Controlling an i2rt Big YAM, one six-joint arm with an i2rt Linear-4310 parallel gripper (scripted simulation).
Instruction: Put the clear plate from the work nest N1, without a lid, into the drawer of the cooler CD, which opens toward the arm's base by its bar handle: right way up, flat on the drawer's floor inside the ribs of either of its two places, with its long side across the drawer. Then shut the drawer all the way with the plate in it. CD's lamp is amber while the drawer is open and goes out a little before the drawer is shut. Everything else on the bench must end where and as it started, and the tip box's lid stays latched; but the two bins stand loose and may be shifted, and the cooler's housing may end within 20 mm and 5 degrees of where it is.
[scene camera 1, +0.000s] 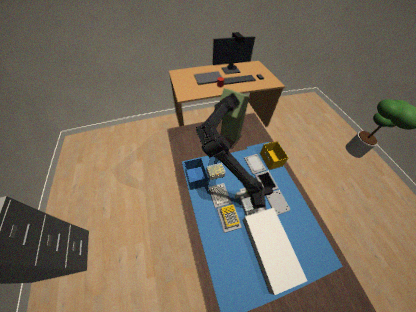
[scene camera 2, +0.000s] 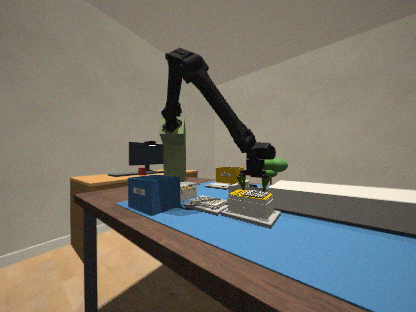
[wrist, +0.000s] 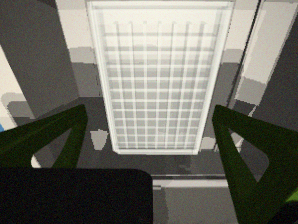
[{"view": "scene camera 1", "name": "cooler CD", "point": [281, 269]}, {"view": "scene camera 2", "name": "blue bin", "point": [152, 194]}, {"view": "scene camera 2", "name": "yellow-topped tip box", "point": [256, 204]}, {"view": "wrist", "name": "gripper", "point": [149, 111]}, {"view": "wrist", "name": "clear plate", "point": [158, 91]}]
